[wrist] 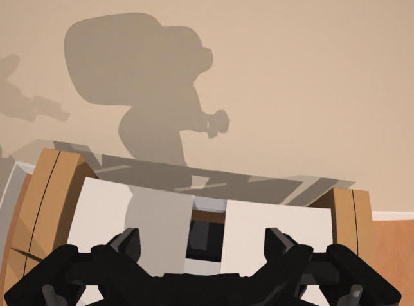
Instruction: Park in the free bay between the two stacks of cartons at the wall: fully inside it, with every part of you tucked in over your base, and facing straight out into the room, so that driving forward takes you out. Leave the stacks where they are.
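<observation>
My base's white top panels fill the lower middle of the wrist view, between the two stacks. The left carton stack stands close along the base's left edge in the view. The right carton stack stands close along its right edge. Any gaps between the panels and the cartons are hidden. The wall rises just past the base's far edge, and its foot there is hidden. The bay's floor and side lines do not show. My gripper is open and empty, over the base top.
Wooden floor and a white baseboard show to the right of the right stack. Another baseboard runs down the left edge, outside the left stack. A shadow of the arm falls on the wall.
</observation>
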